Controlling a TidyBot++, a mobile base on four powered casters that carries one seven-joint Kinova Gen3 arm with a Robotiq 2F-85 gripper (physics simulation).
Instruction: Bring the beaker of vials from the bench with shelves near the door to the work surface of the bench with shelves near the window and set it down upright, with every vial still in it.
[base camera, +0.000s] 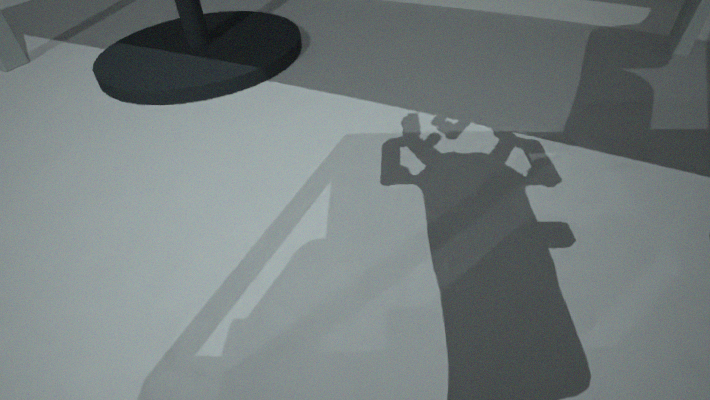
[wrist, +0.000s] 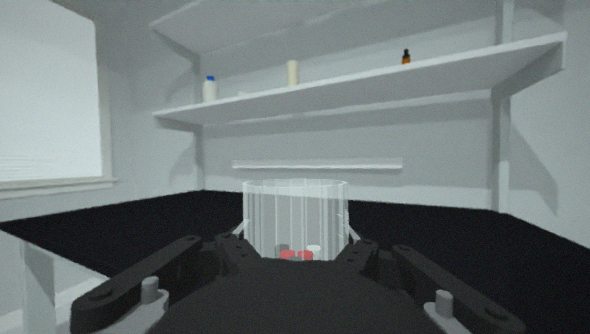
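Observation:
The clear beaker (wrist: 296, 212) stands upright between the fingers in the wrist view. Several vials with red, white and dark caps show low inside it; their lower parts are hidden by the gripper body. My gripper (wrist: 295, 233) is shut on the beaker, one finger on each side. The black work surface (wrist: 165, 212) of the bench by the window stretches behind and on both sides of the beaker. Whether the beaker's base touches it is hidden. In the base camera view the beaker itself does not show; the gripper's shadow lies on the floor.
A shelf (wrist: 350, 89) above the bench holds a white bottle with a blue cap (wrist: 210, 91), a cream cylinder (wrist: 293, 73) and an amber bottle (wrist: 406, 57). A window (wrist: 47, 95) is at the left. A round black stool base (base camera: 170, 75) stands on the floor ahead.

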